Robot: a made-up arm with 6 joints. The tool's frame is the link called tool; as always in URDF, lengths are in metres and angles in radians. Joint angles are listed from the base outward.
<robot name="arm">
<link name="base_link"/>
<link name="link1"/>
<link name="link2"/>
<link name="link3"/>
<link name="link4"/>
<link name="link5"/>
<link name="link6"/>
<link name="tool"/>
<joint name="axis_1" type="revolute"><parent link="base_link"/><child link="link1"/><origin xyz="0 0 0.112" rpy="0 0 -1.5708"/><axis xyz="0 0 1"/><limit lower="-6.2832" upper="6.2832"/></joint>
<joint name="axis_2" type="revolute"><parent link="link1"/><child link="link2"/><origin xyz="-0.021 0 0" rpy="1.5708 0 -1.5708"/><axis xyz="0 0 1"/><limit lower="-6.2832" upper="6.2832"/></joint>
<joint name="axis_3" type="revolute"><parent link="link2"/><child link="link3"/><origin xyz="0 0.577 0" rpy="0 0 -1.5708"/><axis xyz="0 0 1"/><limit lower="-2.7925" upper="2.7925"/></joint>
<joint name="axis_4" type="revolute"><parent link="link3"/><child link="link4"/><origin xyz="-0.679 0 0" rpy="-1.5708 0 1.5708"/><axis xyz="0 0 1"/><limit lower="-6.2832" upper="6.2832"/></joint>
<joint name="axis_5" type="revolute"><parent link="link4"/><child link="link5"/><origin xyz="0 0 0" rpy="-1.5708 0 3.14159"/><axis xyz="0 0 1"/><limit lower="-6.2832" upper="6.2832"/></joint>
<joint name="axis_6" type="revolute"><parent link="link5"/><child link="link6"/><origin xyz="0 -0.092 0" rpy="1.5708 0 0"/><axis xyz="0 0 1"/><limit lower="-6.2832" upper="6.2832"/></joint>
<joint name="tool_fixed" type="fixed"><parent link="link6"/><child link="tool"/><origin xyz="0 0 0" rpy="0 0 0"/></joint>
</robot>
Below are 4 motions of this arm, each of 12 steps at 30 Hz.
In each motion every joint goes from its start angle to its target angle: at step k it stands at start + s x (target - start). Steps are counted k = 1, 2, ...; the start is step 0. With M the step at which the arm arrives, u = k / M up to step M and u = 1 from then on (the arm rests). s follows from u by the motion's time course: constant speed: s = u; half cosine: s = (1 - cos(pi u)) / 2; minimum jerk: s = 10 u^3 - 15 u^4 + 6 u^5.
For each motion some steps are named. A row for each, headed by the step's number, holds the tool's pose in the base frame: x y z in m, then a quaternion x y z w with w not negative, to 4 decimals.
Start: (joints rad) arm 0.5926 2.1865 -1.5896 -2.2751 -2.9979 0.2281
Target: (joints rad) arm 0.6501 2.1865 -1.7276 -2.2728 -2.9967 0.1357
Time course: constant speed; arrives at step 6
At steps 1, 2, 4, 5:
1: 0.6396 0.4773 0.2679 -0.7938 -0.5574 0.2362 0.0587
2: 0.6257 0.4769 0.2753 -0.7884 -0.5695 0.2248 0.0594
4: 0.5977 0.4752 0.2892 -0.7769 -0.5933 0.2019 0.0605
5: 0.5837 0.4738 0.2958 -0.7707 -0.6050 0.1905 0.0609

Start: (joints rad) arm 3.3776 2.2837 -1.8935 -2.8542 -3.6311 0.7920
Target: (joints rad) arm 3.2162 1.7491 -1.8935 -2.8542 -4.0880 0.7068
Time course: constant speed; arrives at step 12
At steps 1, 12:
1: -0.5973 -0.1432 0.3335 0.1119 0.9012 0.2134 0.3603
12: -0.4059 -0.0302 0.6181 0.1669 0.9041 0.2158 0.3289

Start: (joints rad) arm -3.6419 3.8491 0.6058 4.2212 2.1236 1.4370
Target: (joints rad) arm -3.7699 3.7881 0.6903 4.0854 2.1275 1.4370
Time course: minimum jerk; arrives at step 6
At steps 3, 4, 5, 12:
3: 0.8379 -0.4768 -0.5314 -0.6379 -0.4976 -0.2899 0.5113
4: 0.8125 -0.5048 -0.5360 -0.6557 -0.4900 -0.2829 0.4999
5: 0.7968 -0.5211 -0.5388 -0.6662 -0.4851 -0.2785 0.4932
12: 0.7935 -0.5243 -0.5393 -0.6684 -0.4840 -0.2775 0.4919

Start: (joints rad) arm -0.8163 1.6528 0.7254 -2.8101 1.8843 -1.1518
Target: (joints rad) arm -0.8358 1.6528 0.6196 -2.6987 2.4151 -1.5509
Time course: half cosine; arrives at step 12
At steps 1, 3, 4, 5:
1: 0.7371 -0.7957 -0.3468 0.2563 -0.0980 0.4532 0.8481
3: 0.7346 -0.7976 -0.3374 0.2202 -0.1028 0.4276 0.8707
4: 0.7325 -0.7989 -0.3301 0.1913 -0.1077 0.4056 0.8873
5: 0.7300 -0.8000 -0.3221 0.1579 -0.1147 0.3785 0.9048

